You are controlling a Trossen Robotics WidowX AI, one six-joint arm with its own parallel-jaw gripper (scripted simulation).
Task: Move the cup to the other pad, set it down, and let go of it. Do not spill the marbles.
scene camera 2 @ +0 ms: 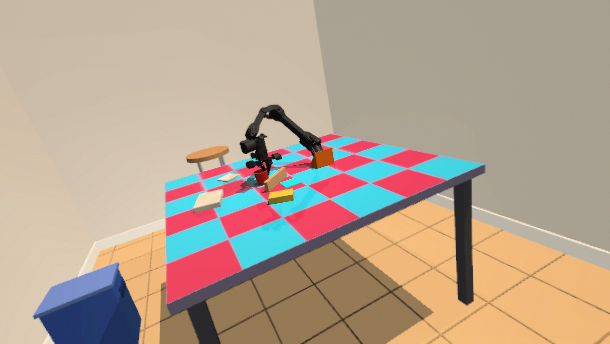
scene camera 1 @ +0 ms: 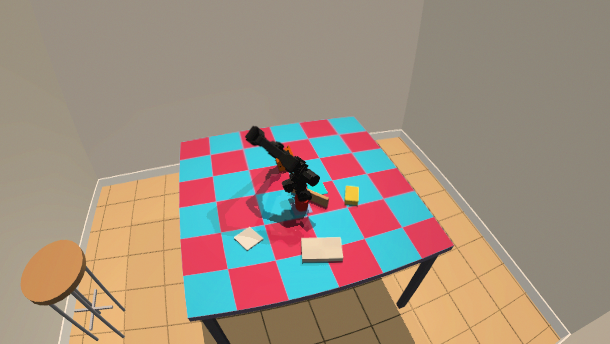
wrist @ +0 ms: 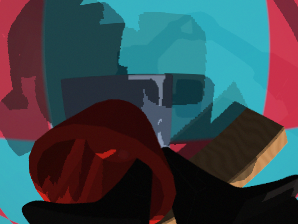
In view: the gripper (wrist: pixel 155 153), a red cup (wrist: pixel 77 161), a cream slab (scene camera 1: pixel 322 248) and a grey-blue pad (wrist: pixel 153 94).
The wrist view misses the cream slab: it is out of frame.
